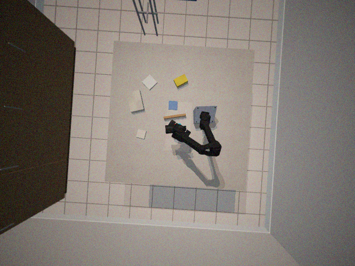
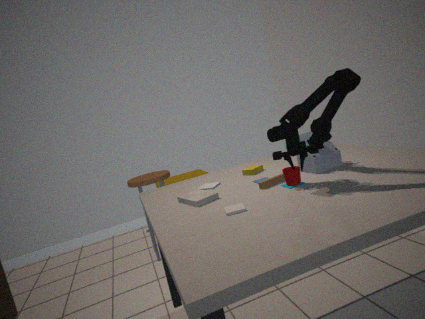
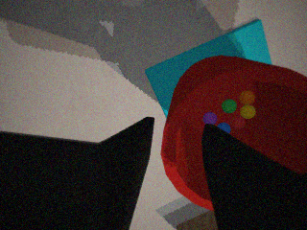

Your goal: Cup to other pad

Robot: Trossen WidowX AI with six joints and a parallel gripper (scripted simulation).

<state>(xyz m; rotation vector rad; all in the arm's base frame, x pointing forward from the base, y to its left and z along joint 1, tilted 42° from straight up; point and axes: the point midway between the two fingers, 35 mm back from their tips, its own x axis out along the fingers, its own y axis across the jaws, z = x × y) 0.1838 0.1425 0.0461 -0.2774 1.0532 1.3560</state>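
My gripper tip is 3 cm short of the red cup, 1 cm to the left of it and 2 cm above it. Also, from my gripper tip: teal pad (3 cm ahead, 1 cm to the right, 6 cm below); wooden bar (6 cm ahead, 11 cm to the right, 5 cm below); light blue pad (8 cm ahead, 21 cm to the right, 6 cm below).
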